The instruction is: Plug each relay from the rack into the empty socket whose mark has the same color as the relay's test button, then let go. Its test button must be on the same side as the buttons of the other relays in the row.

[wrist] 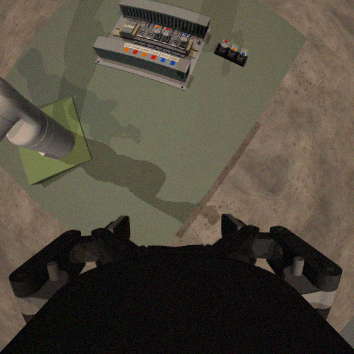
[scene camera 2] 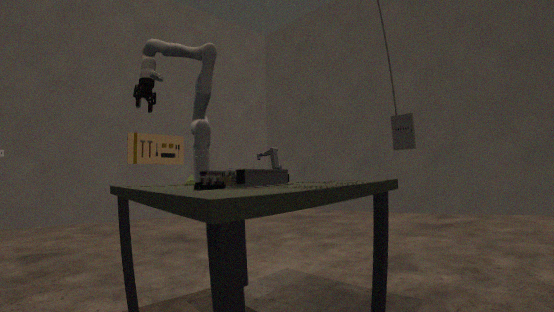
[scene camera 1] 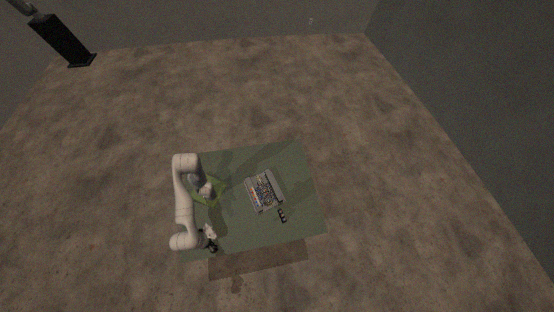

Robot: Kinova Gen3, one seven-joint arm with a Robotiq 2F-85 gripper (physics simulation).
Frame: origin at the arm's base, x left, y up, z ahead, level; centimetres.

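Seen in the pictures: gripper, fingertip midpoint: (wrist: 175, 225) (scene camera 2: 144, 110) (scene camera 1: 211, 240); arm's base, origin of the base link: (wrist: 60, 142).
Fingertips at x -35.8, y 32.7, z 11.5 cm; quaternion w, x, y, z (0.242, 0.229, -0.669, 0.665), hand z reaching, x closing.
Offsets run from my fingertips to a thing's top centre.
The black rack {dx +11.3, dy -32.6, dz +45.1 cm} (wrist: 230, 59) (scene camera 1: 282, 216) (scene camera 2: 210, 186) stands beside the socket panel's right end in the wrist view. It holds three relays, with a red-button relay {dx +14.4, dy -30.0, dz +44.2 cm} (wrist: 224, 46), an orange-button relay {dx +11.3, dy -30.0, dz +45.1 cm} (wrist: 233, 51) and a blue-button relay {dx +8.2, dy -30.0, dz +45.9 cm} (wrist: 243, 56). On the panel, relays with orange {dx +32.4, dy -27.9, dz +33.5 cm} (wrist: 157, 33), red {dx +29.7, dy -27.9, dz +34.3 cm} (wrist: 166, 35) and blue {dx +24.2, dy -27.9, dz +36.0 cm} (wrist: 184, 41) buttons stand in the socket row, buttons toward the far duct. The colour marks {dx +26.8, dy -28.6, dz +25.1 cm} (wrist: 153, 57) run orange, red, orange, red, blue, blue. My gripper (wrist: 175, 225) (scene camera 2: 144, 107) (scene camera 1: 212, 246) is open and empty, high above the table's edge, away from the rack.
Grey ducts {dx +36.8, dy -28.6, dz +41.6 cm} (wrist: 165, 16) {dx +31.4, dy -28.6, dz +24.2 cm} (wrist: 140, 59) border the socket row on both long sides. A pale block {dx +40.4, dy -30.2, dz +31.0 cm} (wrist: 129, 31) stands at the row's left end. A yellow-green plate (wrist: 80, 117) lies under the arm's base on the green table (wrist: 200, 115) (scene camera 1: 250, 235) (scene camera 2: 300, 202).
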